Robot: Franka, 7 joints.
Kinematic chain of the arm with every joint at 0, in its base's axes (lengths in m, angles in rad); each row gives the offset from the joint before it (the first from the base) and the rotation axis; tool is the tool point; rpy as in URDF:
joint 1: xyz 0 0 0.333 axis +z
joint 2: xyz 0 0 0 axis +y
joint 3: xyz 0 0 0.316 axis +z
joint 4: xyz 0.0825 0 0 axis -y
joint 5: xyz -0.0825 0 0.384 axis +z
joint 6: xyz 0 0 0 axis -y
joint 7: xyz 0.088 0 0 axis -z
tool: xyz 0 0 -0.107 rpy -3.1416 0 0
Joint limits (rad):
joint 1: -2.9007..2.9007
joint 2: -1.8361..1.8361
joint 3: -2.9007..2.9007
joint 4: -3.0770..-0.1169
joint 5: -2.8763..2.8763
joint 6: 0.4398..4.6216
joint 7: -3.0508..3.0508
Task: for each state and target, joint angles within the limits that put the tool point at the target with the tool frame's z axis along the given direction. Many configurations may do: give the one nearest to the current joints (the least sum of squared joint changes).
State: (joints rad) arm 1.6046 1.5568 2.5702 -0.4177 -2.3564 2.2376 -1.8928
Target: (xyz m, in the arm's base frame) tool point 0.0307 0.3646 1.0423 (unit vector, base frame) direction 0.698 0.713 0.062
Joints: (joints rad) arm 0.8264 0.8627 2.6485 -1.1543 -2.8763 1.3949 -1.8928
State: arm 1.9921 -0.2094 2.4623 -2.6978 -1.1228 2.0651 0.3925
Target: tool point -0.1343 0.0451 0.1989 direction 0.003 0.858 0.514
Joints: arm 1.4149 -0.3945 2.4574 -3.0770 -0.8244 1.3777 0.3925
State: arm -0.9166 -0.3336 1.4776 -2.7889 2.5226 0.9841 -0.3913
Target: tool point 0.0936 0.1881 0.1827 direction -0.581 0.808 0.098
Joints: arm -1.0564 -0.5223 1.7794 -3.0770 1.6916 0.9603 -0.3913
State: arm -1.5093 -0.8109 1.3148 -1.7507 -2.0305 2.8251 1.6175
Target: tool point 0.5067 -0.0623 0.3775 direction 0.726 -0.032 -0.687
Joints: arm -1.5770 0.1747 1.2852 -2.3146 -1.4861 3.2058 1.6175
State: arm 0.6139 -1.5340 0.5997 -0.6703 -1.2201 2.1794 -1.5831
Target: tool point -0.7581 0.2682 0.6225 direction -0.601 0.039 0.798
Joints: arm -0.1238 -1.4238 0.6957 -0.4760 -1.3003 2.6240 -1.5831
